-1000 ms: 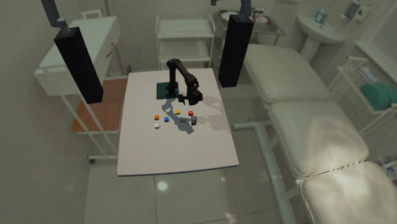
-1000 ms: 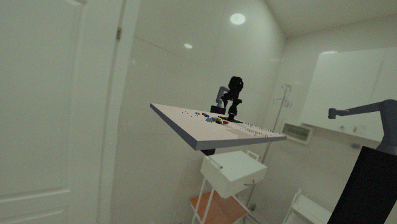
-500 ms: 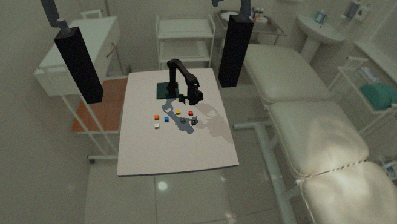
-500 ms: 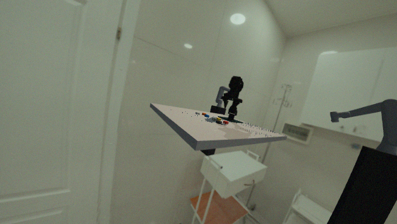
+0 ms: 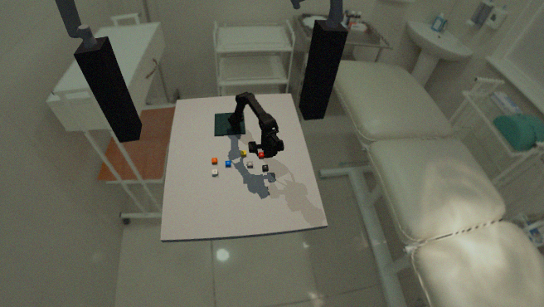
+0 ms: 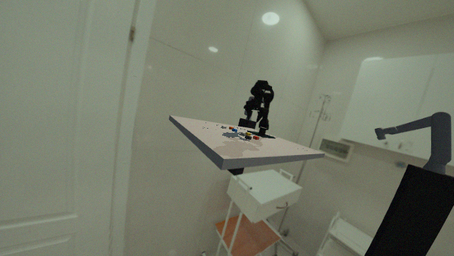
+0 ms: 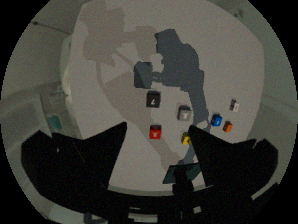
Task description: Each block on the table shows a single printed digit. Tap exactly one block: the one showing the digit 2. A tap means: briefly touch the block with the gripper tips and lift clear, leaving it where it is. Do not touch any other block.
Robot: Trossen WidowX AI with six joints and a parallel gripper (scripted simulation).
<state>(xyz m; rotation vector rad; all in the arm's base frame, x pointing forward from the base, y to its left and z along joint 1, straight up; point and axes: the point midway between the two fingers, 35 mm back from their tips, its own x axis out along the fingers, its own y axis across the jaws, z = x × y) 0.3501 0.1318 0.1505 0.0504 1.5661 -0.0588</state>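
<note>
Now: gripper tip 300 mm to the left of the white block, 120 mm above it and 10 mm past it. Round my gripper tip: grey block: 120 mm below, 80 mm to the right, 30 mm behind; red block: 120 mm below, 90 mm behind; black block: 120 mm below, 10 mm to the left, 10 mm ahead.
</note>
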